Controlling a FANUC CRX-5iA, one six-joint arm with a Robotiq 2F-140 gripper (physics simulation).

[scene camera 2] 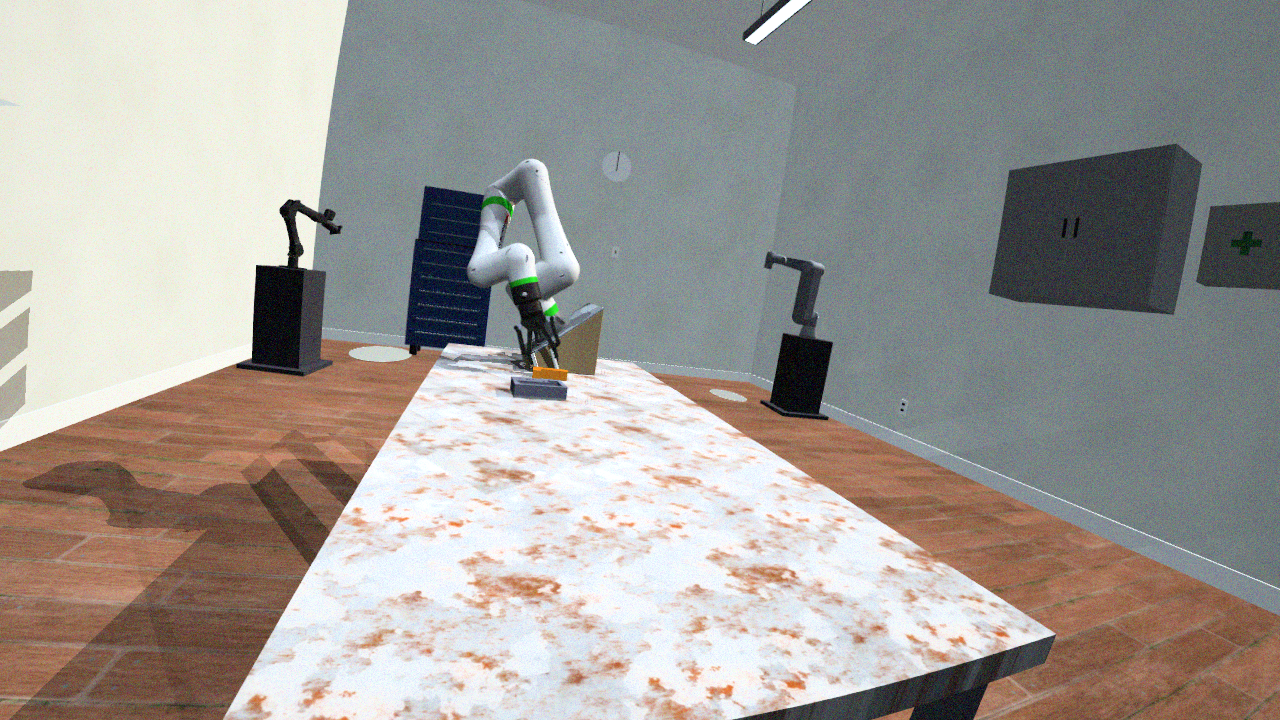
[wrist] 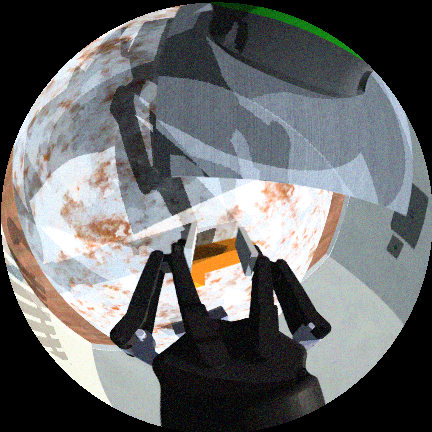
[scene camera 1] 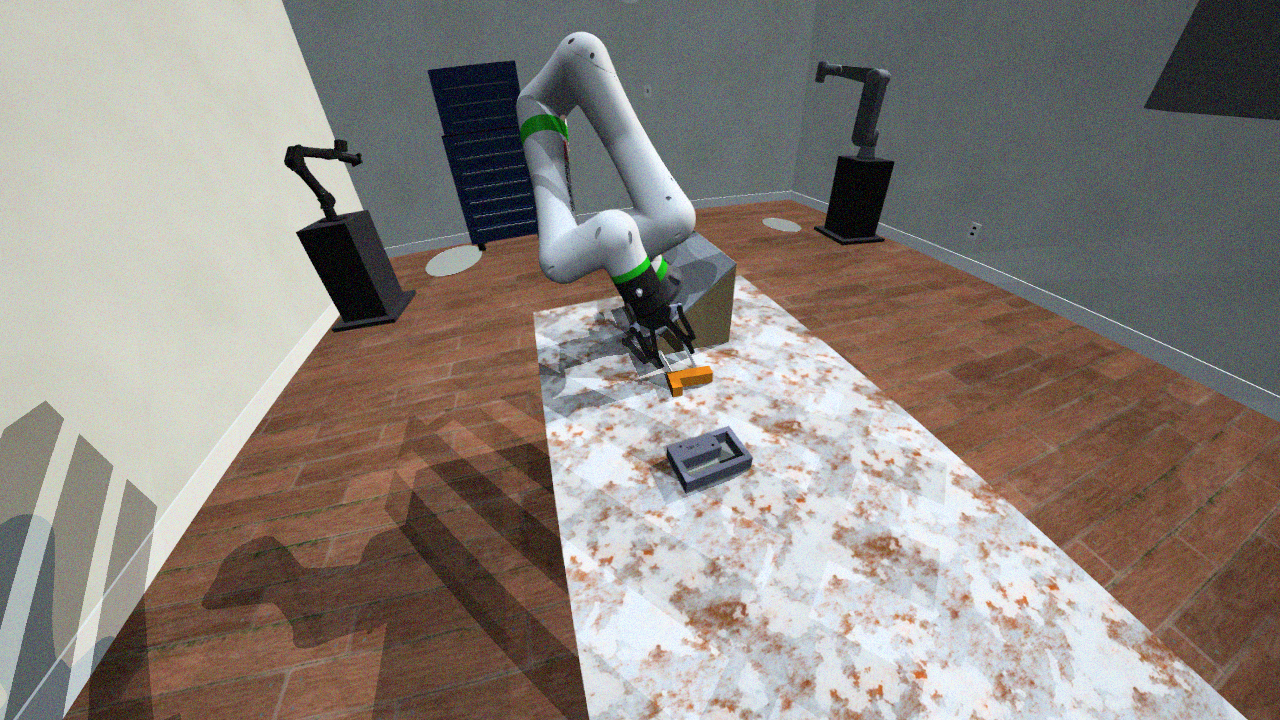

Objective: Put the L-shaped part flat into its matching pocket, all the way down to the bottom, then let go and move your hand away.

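Pixels of known places: gripper, fingertip midpoint: (scene camera 2: 547,371) (wrist: 216,233) (scene camera 1: 682,369); arm's base, origin of the base link: (scene camera 1: 663,289).
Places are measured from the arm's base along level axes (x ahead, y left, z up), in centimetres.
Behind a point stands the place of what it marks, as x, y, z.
The orange L-shaped part (scene camera 1: 693,377) @[29.9, 0.4, -9.5] (scene camera 2: 550,373) @[29.9, 0.0, -10.2] (wrist: 220,261) @[28.4, -0.7, -9.0] lies roughly level at the table's far end, its short leg at the left pointing toward the scene cameras. My gripper (scene camera 1: 680,364) @[24.6, -0.8, -10.7] (scene camera 2: 546,362) @[24.6, -0.8, -10.7] (wrist: 216,233) @[24.6, -0.8, -10.7] is shut on it, one light pad at each end of the long bar. Whether the part touches the table is hard to tell. The grey block with the L-shaped pocket (scene camera 1: 718,475) @[57.9, -3.0, -9.9] (scene camera 2: 539,392) @[57.9, -3.0, -10.2] stands apart from it, nearer the scene cameras; its pocket faces up and holds no part. In the wrist view the gripper's body hides most of the block.
A large grey block with a sloped top (scene camera 1: 718,308) @[14.3, 11.7, -0.3] (scene camera 2: 586,345) @[14.3, 11.6, -1.7] stands close beside and behind the gripper, at the arm's base. The marble-patterned table (scene camera 1: 760,617) @[81.9, -4.4, -12.0] (scene camera 2: 626,537) @[126.8, 9.3, -12.0] carries these things. A blue drawer cabinet (scene camera 1: 487,183) (scene camera 2: 447,295) stands behind the arm.
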